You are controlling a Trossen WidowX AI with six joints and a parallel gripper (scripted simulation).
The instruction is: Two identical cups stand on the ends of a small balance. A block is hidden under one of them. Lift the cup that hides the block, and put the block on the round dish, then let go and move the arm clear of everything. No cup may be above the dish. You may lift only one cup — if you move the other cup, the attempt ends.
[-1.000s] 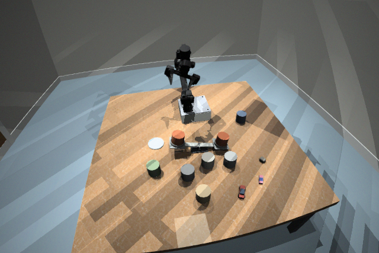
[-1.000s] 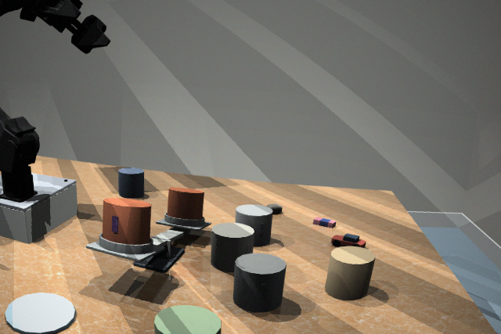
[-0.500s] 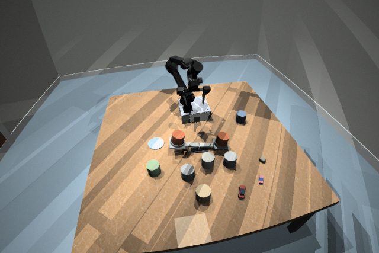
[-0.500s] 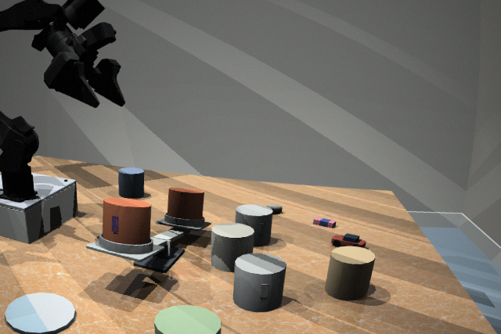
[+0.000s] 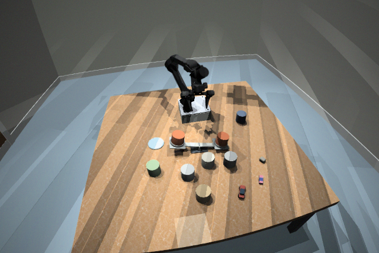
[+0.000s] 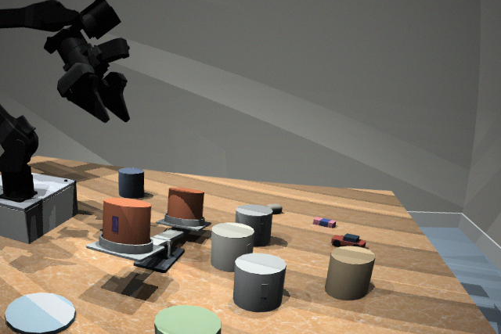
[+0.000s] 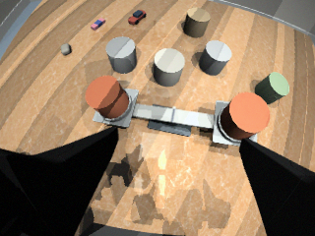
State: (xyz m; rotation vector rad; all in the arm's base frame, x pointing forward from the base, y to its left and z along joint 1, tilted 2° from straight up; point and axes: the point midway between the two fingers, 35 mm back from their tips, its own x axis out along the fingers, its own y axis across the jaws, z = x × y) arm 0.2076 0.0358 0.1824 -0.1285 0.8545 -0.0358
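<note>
Right now my gripper tip is 190 mm above the teal block, 120 mm to the right of it and 90 mm short of it. Round my gripper tip: green cup 290 mm to the right, 200 mm below, 190 mm ahead; then pale blue round dish 270 mm to the right, 230 mm below, 10 mm behind; then cream cup 220 mm ahead, 200 mm below.
</note>
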